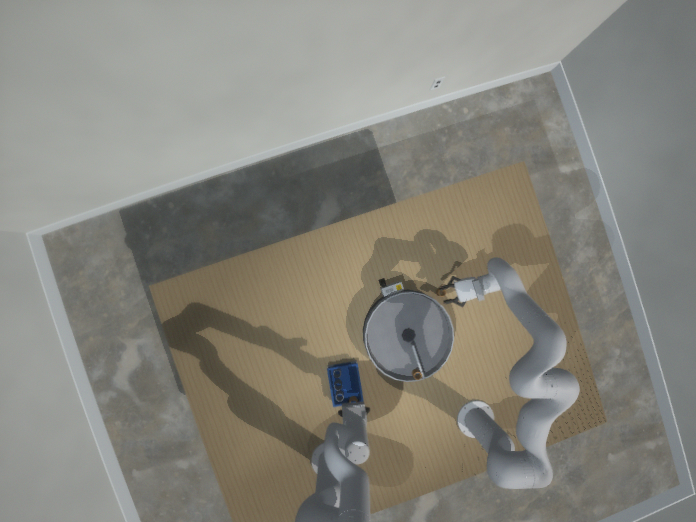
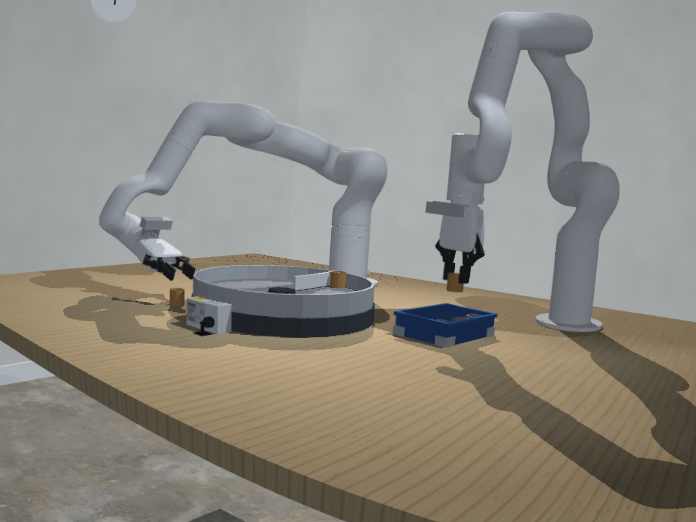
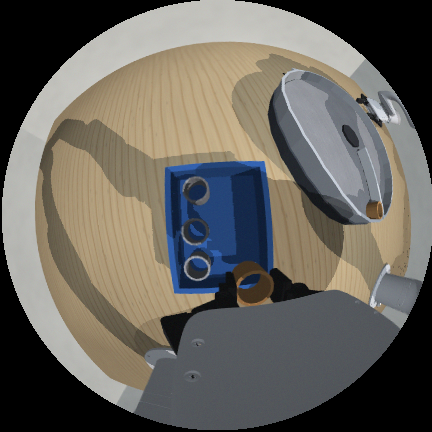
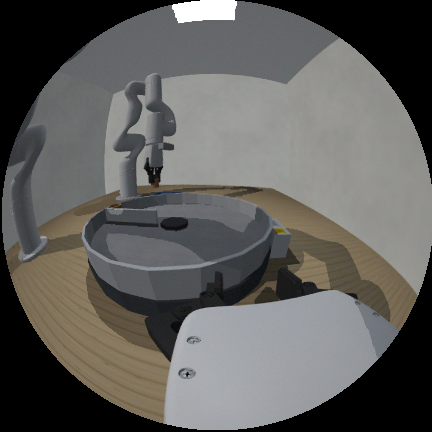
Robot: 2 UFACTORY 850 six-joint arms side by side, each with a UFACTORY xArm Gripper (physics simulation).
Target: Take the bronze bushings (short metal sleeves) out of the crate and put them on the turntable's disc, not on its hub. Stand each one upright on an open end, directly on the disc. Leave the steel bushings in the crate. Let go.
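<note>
My left gripper is shut on a bronze bushing and holds it above the near end of the blue crate. Steel bushings stand in a row in the crate. A second bronze bushing stands upright inside the turntable, near its rim. A third bronze bushing stands on the table beside the turntable. My right gripper is open, above and apart from it.
The turntable has a raised rim, a dark hub and a straight divider from near the hub towards the rim. A control box sits against the turntable's outside.
</note>
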